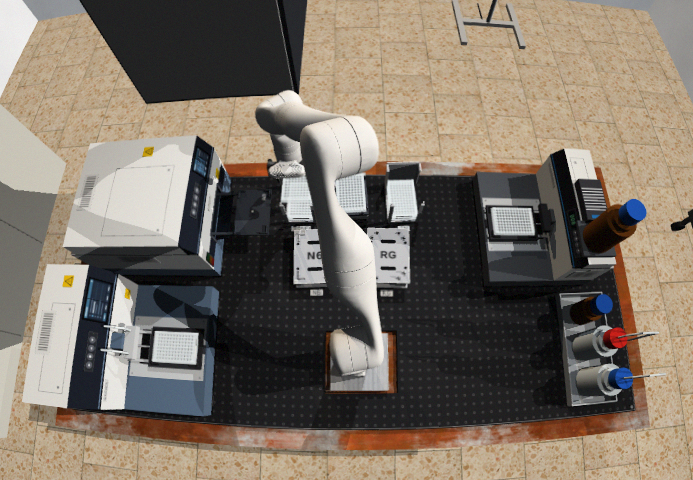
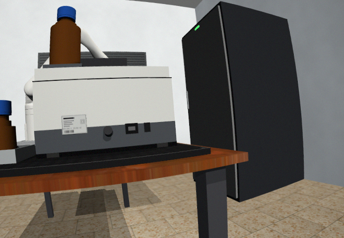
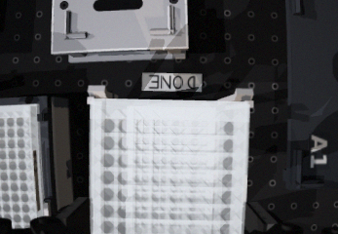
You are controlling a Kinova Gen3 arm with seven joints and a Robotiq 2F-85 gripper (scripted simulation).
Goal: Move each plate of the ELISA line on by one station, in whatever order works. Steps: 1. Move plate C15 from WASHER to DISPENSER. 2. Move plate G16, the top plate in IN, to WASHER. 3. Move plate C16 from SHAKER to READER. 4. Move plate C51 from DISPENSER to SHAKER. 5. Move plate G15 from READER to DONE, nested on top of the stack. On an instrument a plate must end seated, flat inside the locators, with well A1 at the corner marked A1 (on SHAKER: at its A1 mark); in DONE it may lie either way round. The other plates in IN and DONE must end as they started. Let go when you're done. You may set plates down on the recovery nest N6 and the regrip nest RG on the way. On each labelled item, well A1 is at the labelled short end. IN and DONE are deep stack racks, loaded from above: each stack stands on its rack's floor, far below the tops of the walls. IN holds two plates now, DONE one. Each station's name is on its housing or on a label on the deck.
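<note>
My gripper is now 14 cm above the DONE label and 9 cm past it. The rest, counted from my hand: N6 nest label 29 cm behind, 14 cm below, 5 cm to the right.
</note>
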